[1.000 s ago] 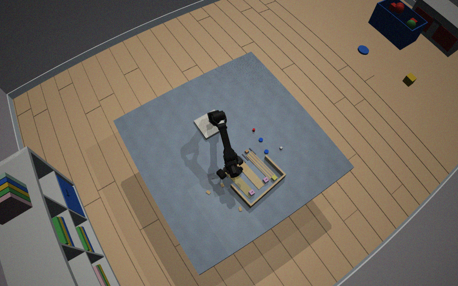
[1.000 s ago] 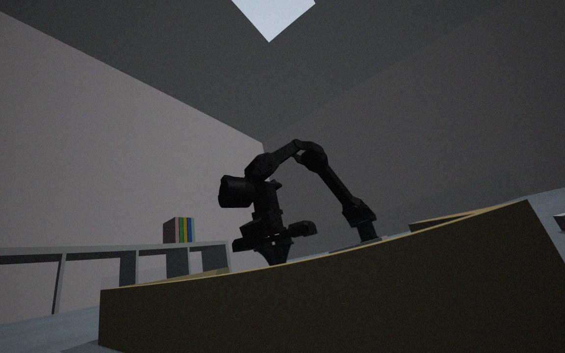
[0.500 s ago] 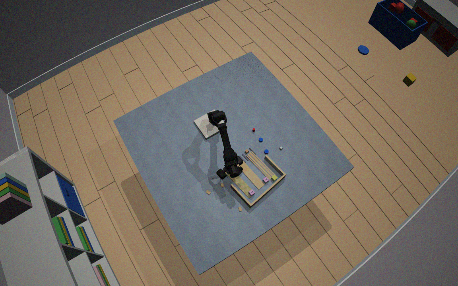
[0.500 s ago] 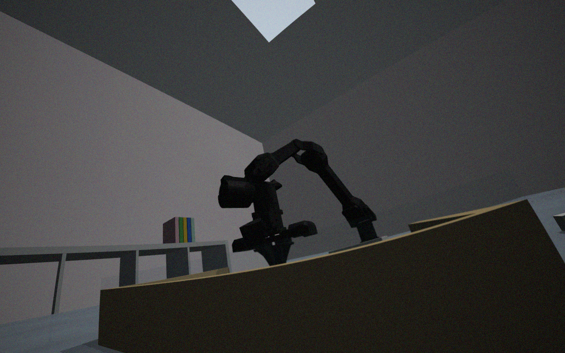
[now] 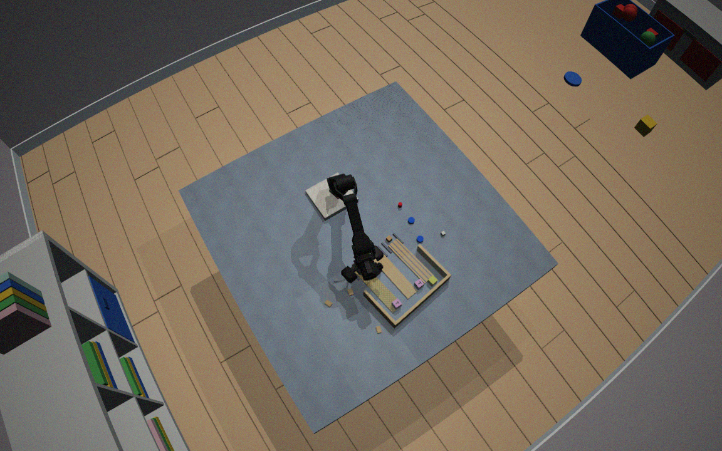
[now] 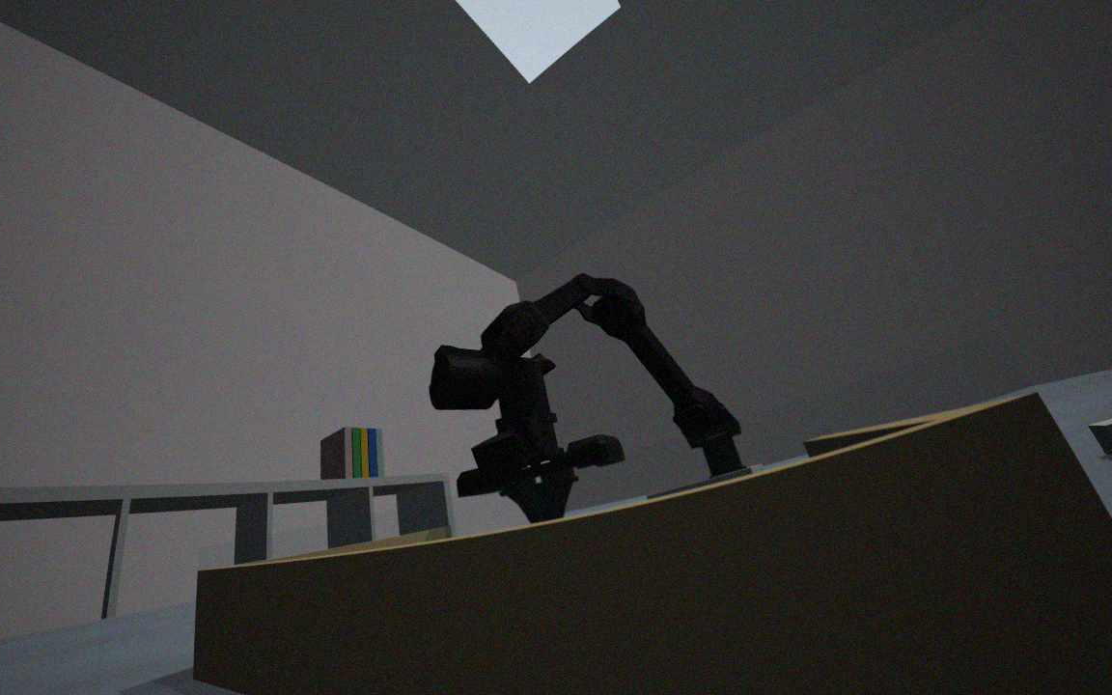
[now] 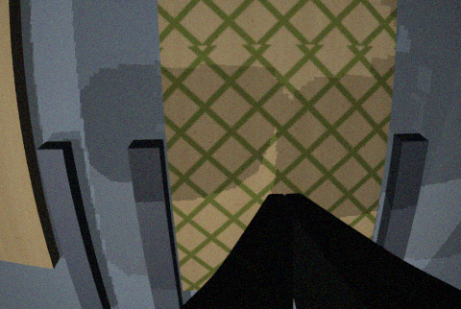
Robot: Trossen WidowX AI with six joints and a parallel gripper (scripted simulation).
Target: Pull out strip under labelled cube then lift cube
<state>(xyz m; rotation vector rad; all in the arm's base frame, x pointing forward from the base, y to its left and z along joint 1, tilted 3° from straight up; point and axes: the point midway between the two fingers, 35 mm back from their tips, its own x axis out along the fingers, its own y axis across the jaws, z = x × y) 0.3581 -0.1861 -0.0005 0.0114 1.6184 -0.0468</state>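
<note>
Now: gripper tip 100 mm short of the strip. From my gripper tip the other things lie so: red piece 120 mm behind, 350 mm to the left, 10 mm above.
</note>
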